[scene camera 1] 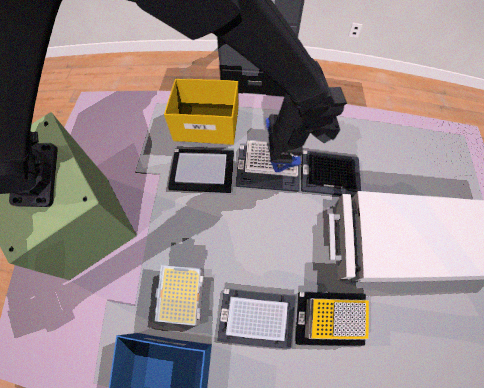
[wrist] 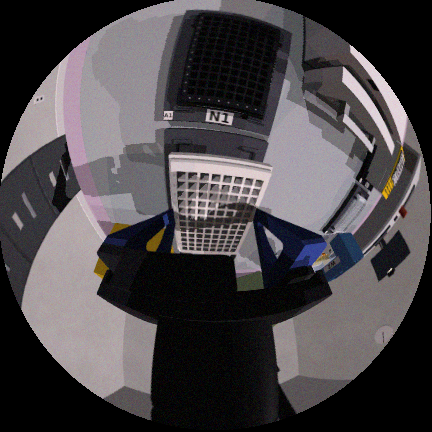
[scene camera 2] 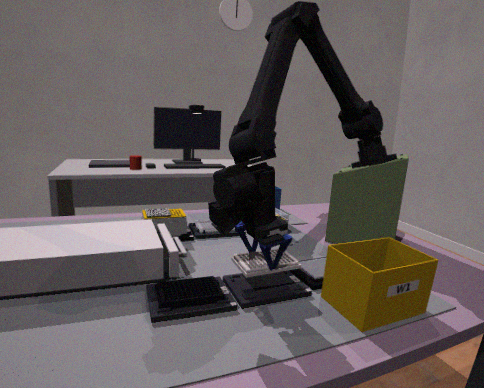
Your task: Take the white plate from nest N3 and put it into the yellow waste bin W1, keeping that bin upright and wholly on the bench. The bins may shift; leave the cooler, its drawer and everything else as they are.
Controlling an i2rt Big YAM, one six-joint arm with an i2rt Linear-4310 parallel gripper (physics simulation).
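Where they show: gripper, fingertip midpoint: (scene camera 1: 275, 157) (wrist: 214, 213) (scene camera 2: 262, 260); arm's base, origin of the base link: (scene camera 1: 35, 175) (scene camera 2: 374, 163).
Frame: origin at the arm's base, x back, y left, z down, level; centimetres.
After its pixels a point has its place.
The white plate (scene camera 1: 257, 157) @(x -44.5, y 10.8, z 18.3 cm) (scene camera 2: 250, 268) @(x -53.4, y 13.0, z 18.8 cm) (wrist: 215, 200) @(x -50.9, y 10.7, z 18.5 cm) is a gridded, roughly level rectangle. My gripper (scene camera 1: 277, 145) @(x -49.0, y 10.9, z 18.9 cm) (scene camera 2: 262, 261) @(x -49.0, y 10.9, z 18.9 cm) (wrist: 214, 213) @(x -49.0, y 10.9, z 18.9 cm) is shut on it, a blue finger at each long side. The plate hangs a little above the dark middle nest (scene camera 1: 267, 183) @(x -46.9, y 6.5, z 24.4 cm) (scene camera 2: 270, 296) @(x -50.2, y 16.3, z 24.4 cm) (wrist: 215, 142) @(x -54.5, y 10.4, z 24.4 cm), with a gap between them in scene camera 2; that nest's label is not readable. The yellow bin W1 (scene camera 1: 200, 135) @(x -30.1, y 21.2, z 22.1 cm) (scene camera 2: 350, 290) @(x -40.4, y 28.0, z 19.5 cm) stands upright on the bench; parts of the yellow bin (wrist: 120, 227) @(x -40.8, y 30.4, z 24.4 cm) show behind a finger in the wrist view.
A black plate (scene camera 1: 331, 171) @(x -64.3, y 8.5, z 23.4 cm) (scene camera 2: 190, 291) @(x -65.0, y 9.7, z 23.0 cm) (wrist: 227, 60) @(x -63.8, y 9.1, z 23.1 cm) sits in nest N1 beside the middle nest. A black-framed pale plate (scene camera 1: 200, 168) @(x -29.9, y 11.7, z 23.6 cm) lies on the other side. The white cooler (scene camera 1: 420, 240) @(x -81.0, y -14.0, z 17.2 cm) (scene camera 2: 80, 255) @(x -83.9, y -2.8, z 17.4 cm), blue bin (scene camera 1: 117, 365) @(x -12.9, y -34.8, z 15.7 cm) (wrist: 347, 255) @(x -29.9, y -31.4, z 16.7 cm) and more plates stand farther off.
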